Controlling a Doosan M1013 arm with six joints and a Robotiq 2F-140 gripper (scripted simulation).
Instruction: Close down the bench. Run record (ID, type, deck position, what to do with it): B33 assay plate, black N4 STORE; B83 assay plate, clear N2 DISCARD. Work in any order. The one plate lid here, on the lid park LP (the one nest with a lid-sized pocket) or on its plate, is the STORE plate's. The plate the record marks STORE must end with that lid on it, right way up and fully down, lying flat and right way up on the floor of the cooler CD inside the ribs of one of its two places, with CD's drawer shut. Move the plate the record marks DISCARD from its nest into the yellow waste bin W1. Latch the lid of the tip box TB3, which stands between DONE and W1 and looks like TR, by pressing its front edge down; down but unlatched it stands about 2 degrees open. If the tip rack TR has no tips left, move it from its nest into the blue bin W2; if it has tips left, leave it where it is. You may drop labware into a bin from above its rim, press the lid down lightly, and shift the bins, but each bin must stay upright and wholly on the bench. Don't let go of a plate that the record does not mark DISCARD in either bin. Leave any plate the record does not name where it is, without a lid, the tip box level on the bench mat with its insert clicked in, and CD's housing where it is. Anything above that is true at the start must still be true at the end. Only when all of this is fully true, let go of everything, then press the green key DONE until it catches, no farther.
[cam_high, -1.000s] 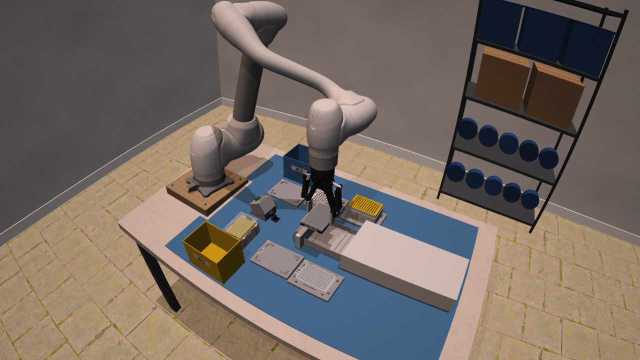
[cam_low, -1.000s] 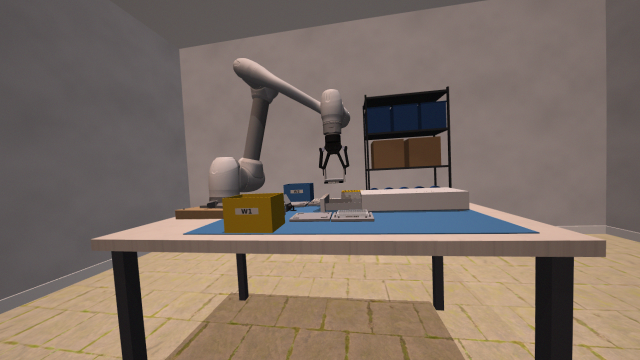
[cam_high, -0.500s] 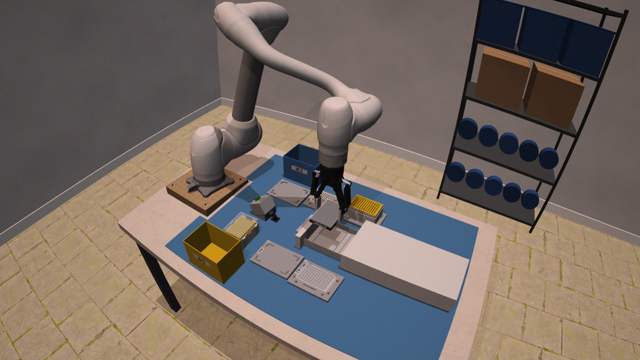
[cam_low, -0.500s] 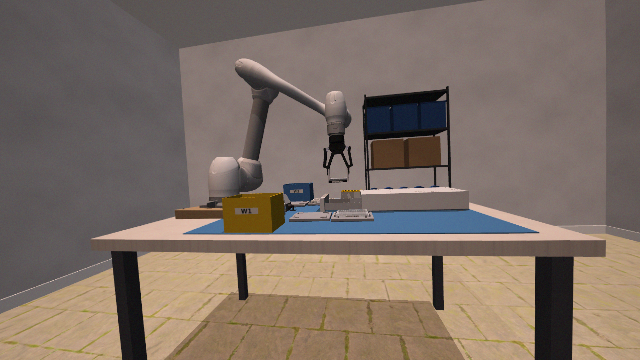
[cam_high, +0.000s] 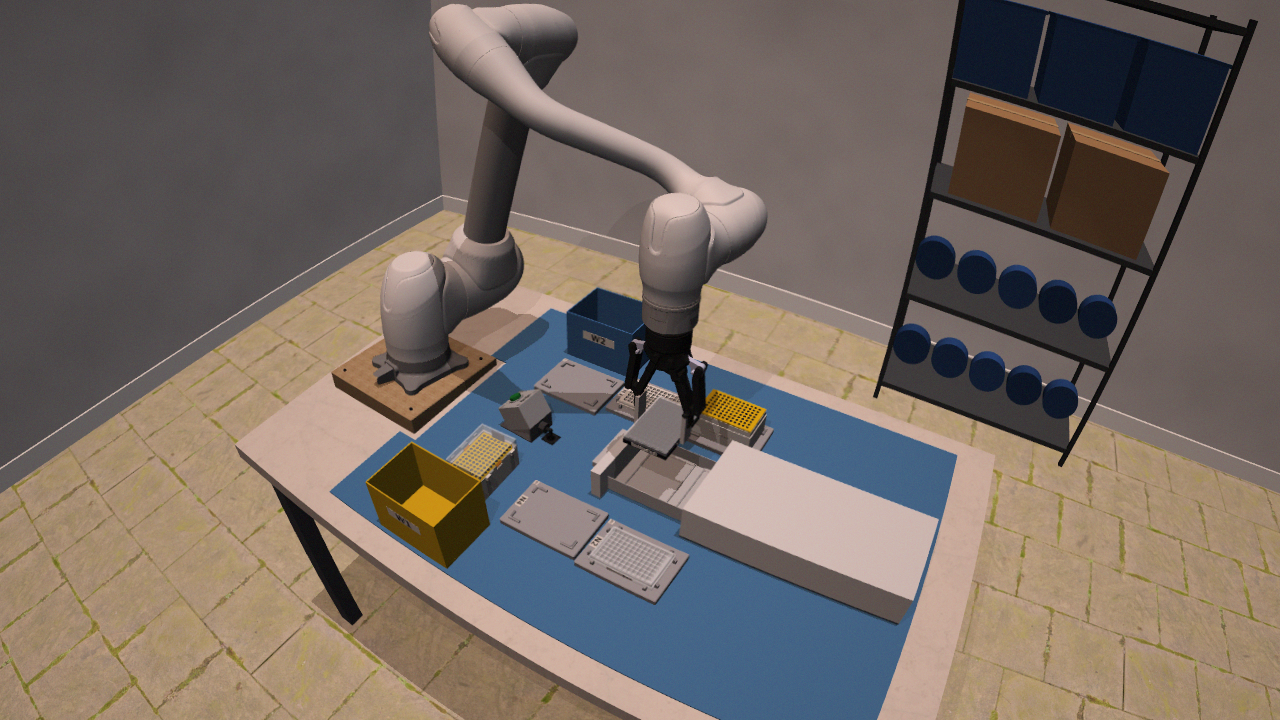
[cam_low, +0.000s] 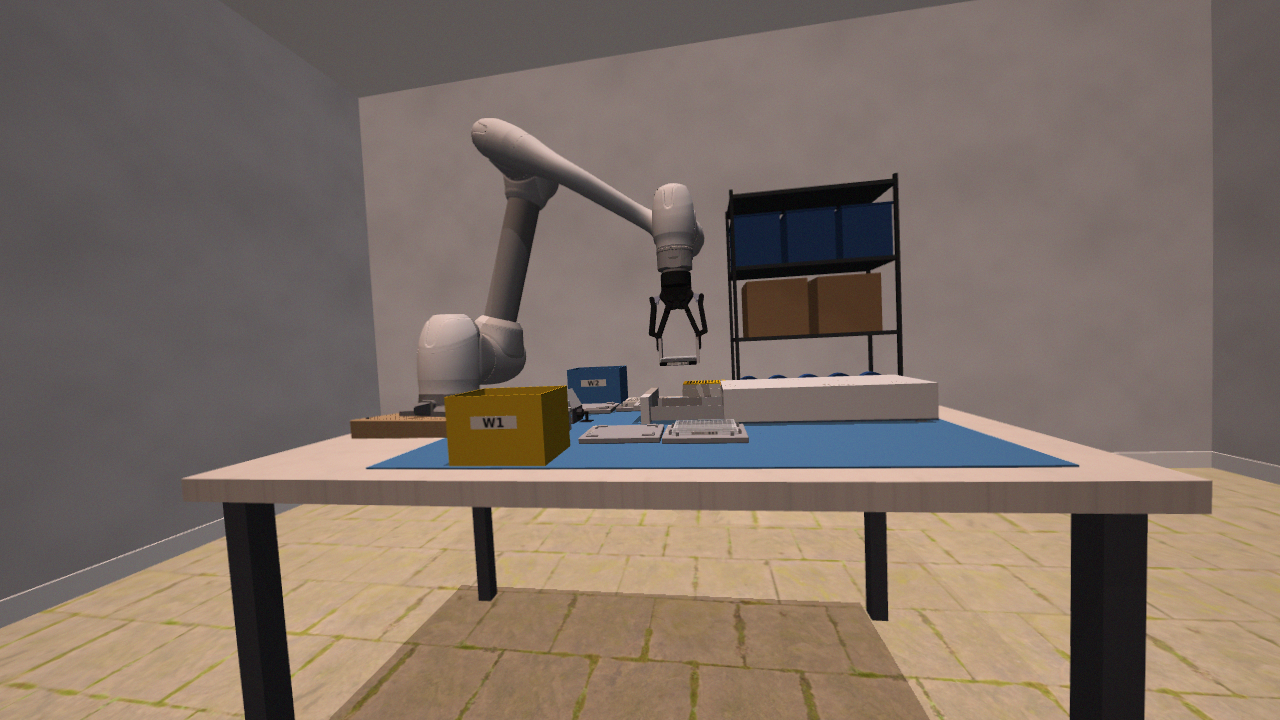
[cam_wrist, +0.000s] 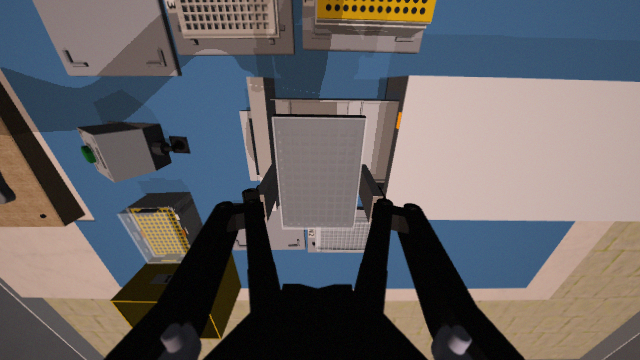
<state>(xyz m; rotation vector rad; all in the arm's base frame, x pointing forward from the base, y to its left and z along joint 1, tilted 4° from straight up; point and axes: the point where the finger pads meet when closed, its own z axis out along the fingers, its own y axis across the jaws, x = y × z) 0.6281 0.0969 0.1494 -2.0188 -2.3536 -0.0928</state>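
Right now the cooler drawer is 14 cm below my hand and 4 cm ahead of it. From my hand the other things lie so: cooler CD: 17 cm ahead, 13 cm below, 3 cm to the left; then clear plate lid: 1 cm below; then black plate: 2 cm below.
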